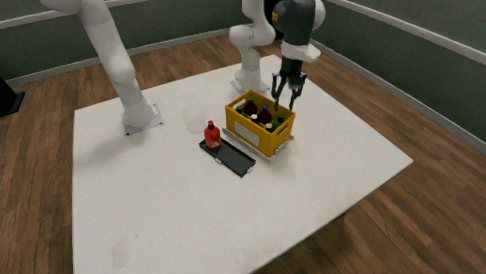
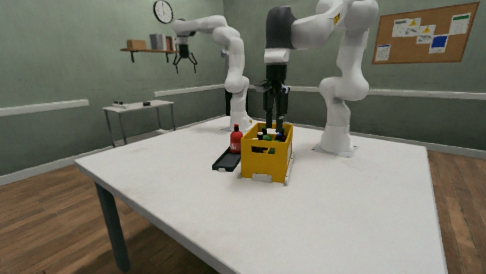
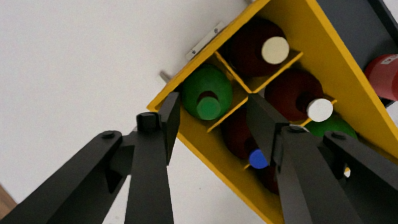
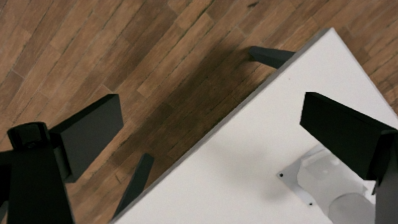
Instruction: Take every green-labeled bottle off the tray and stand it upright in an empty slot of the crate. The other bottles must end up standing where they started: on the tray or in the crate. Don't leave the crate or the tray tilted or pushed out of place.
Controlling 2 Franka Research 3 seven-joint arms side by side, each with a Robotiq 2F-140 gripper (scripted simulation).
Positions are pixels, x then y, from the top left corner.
Labels:
my left gripper: image 1 283, 109; image 2; image 3; not seen in image 4 (out of frame)
yellow crate: image 1; image 2 276, 164; image 3; not seen in image 4 (out of frame)
same spot on my left gripper: (image 2: 268, 99) = (image 3: 328, 200)
same spot on yellow crate: (image 3: 314, 46) = (image 1: 255, 131)

